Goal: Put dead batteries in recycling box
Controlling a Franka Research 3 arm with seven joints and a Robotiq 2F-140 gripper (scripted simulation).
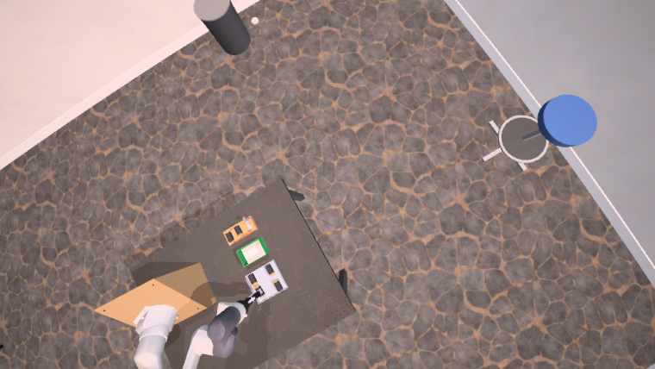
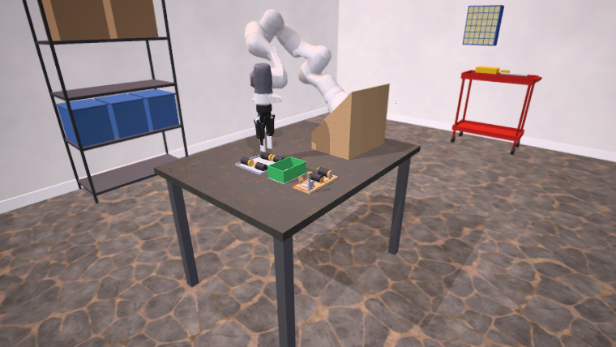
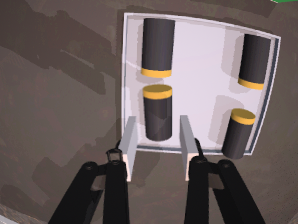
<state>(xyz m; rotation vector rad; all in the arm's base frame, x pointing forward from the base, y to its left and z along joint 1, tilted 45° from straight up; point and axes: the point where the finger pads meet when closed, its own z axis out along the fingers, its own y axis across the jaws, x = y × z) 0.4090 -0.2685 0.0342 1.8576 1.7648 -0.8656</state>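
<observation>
My gripper is now 180 mm short of the bulb, 390 mm to the right of it and 10 mm above it. Round my hand: white tray (60 mm ahead, 20 mm to the left, 80 mm below); green recycling box (100 mm ahead, 210 mm to the left, 70 mm below).
</observation>
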